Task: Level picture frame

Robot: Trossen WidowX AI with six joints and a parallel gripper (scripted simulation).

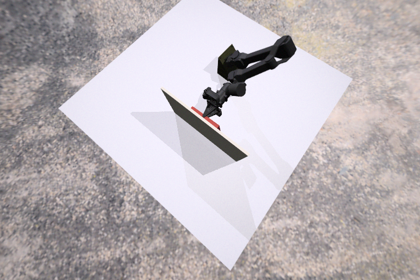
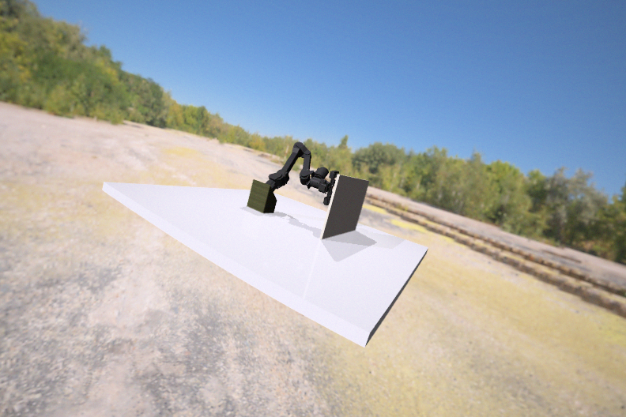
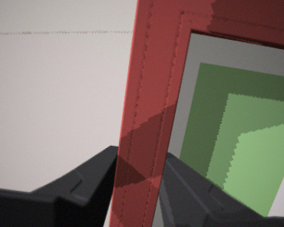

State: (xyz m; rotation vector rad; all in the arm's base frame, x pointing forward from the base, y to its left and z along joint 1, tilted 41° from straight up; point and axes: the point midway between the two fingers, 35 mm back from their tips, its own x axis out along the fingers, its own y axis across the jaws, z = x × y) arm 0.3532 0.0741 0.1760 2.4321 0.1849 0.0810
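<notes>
The picture frame is 10 mm ahead of my gripper tip, 10 mm to the left of it and 50 mm below it. The rest, counted from my gripper tip: wall panel: 20 mm ahead, 20 mm to the left, 70 mm below.
</notes>
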